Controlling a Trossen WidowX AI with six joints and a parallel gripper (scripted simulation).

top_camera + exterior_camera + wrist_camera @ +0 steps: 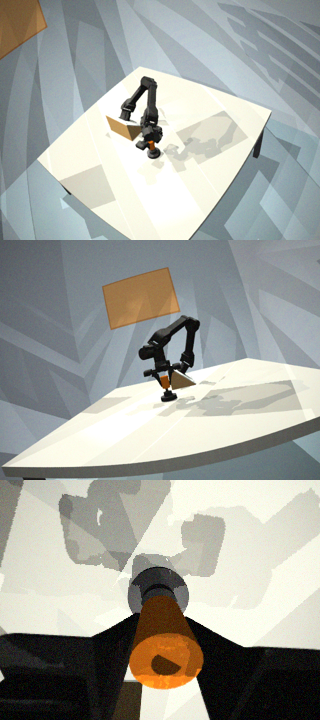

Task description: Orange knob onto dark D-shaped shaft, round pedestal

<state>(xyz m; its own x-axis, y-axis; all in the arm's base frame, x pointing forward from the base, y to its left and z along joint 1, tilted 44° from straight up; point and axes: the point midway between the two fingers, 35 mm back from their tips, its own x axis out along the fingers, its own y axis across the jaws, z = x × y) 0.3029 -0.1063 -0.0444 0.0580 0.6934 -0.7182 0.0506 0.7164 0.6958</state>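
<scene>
Right now my gripper tip is 2 cm below the orange knob. Also, from my gripper tip: round dark pedestal 4 cm below.
</scene>
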